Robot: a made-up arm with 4 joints.
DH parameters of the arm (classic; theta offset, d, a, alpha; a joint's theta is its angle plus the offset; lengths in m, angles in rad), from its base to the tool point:
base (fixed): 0 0 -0.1 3.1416
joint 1: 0 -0.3 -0.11 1.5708
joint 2: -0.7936 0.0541 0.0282 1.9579
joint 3: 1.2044 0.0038 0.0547 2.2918
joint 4: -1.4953 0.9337 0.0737 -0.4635
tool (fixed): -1.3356 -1.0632 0 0
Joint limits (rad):
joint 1: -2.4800..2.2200
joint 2: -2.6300..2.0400
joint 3: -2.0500..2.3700
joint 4: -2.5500..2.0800
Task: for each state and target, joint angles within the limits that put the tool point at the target. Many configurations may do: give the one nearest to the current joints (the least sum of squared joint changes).
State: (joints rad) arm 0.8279 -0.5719 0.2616 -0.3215
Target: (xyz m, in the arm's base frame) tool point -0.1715 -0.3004 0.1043
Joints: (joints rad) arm 0.1025 -0.3442 -0.0014 -0.1911
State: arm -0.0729 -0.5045 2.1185 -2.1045
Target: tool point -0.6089 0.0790 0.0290
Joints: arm -0.1171 -1.0223 2.3700 -1.8463
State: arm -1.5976 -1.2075 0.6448 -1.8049
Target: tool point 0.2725 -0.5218 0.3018
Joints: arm -2.4235 -1.3964 0.4114 -2.1775
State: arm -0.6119 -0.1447 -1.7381 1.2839
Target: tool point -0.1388 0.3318 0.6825
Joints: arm -0.6049 -0.7122 -1.7401 1.7630
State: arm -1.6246 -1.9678 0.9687 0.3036
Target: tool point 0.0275 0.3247 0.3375
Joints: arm -1.0680 -1.4727 0.8126 1.2079
